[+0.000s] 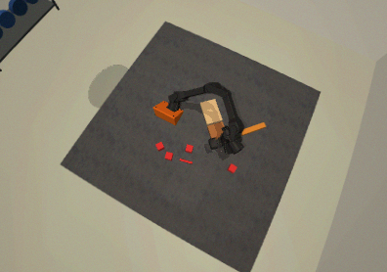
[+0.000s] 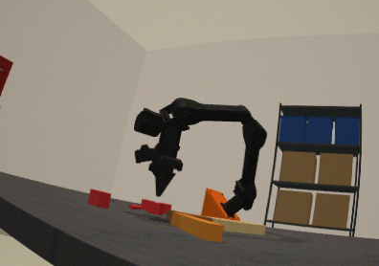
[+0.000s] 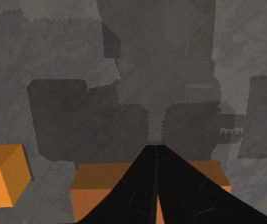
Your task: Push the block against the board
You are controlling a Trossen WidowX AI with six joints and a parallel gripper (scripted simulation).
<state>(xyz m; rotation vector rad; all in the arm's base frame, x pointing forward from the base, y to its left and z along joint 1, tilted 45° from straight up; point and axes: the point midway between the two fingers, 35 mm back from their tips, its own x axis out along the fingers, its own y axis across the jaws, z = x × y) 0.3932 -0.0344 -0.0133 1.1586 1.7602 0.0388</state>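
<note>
My gripper tip is 70 mm past the square block, 60 mm to the right of it and 50 mm above it. The rest, counted from my gripper tip: thin red strip (140 mm behind, 200 mm to the right, 50 mm below); orange board (100 mm ahead, 180 mm to the left, 50 mm below).
</note>
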